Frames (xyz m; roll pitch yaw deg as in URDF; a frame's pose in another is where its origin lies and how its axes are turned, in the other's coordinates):
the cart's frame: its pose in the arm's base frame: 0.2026 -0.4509 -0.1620 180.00 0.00 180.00
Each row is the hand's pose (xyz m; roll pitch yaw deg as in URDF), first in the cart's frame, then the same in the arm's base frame.
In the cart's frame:
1: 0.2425 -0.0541 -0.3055 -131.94 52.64 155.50
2: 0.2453 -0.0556 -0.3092 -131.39 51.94 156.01
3: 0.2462 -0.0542 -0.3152 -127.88 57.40 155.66
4: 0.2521 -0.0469 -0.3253 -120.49 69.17 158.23
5: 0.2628 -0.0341 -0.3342 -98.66 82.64 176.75
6: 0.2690 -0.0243 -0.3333 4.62 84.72 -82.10
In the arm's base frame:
1: -0.0399 -0.5050 0.1435 48.06 -52.64 24.50
2: -0.0427 -0.5065 0.1472 48.61 -51.94 23.99
3: -0.0436 -0.5051 0.1532 52.12 -57.40 24.34
4: -0.0495 -0.4978 0.1633 59.51 -69.17 21.77
5: -0.0602 -0.4850 0.1722 81.34 -82.64 3.25
6: -0.0664 -0.4752 0.1713 -175.38 -84.72 -97.90

